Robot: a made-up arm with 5 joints. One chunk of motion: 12 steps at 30 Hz.
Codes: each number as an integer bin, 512 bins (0 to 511) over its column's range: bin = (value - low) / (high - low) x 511, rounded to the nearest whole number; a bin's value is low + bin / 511 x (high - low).
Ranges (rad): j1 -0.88..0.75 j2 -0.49..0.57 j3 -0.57..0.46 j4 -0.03..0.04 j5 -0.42..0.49
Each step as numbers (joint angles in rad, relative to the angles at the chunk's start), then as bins.
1 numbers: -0.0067 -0.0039 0.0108 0.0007 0.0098
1 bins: 274 234 288 224 241
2 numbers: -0.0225 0.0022 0.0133 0.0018 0.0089
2 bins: 269 237 289 232 241
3 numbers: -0.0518 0.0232 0.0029 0.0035 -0.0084
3 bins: 260 247 284 245 231
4 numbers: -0.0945 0.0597 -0.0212 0.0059 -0.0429
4 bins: 246 265 272 262 212
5 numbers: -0.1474 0.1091 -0.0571 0.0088 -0.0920
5 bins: 230 289 254 283 184
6 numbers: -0.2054 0.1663 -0.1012 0.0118 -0.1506
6 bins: 211 316 233 305 151
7 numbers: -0.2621 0.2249 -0.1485 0.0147 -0.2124
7 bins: 194 345 209 326 117
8 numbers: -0.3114 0.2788 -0.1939 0.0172 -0.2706
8 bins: 178 371 187 345 84
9 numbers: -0.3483 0.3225 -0.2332 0.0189 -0.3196
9 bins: 167 392 167 357 56
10 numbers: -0.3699 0.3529 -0.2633 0.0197 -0.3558
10 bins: 160 406 152 363 36
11 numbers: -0.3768 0.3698 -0.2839 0.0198 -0.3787
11 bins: 158 414 142 364 23
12 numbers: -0.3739 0.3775 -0.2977 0.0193 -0.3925
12 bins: 159 418 135 360 15
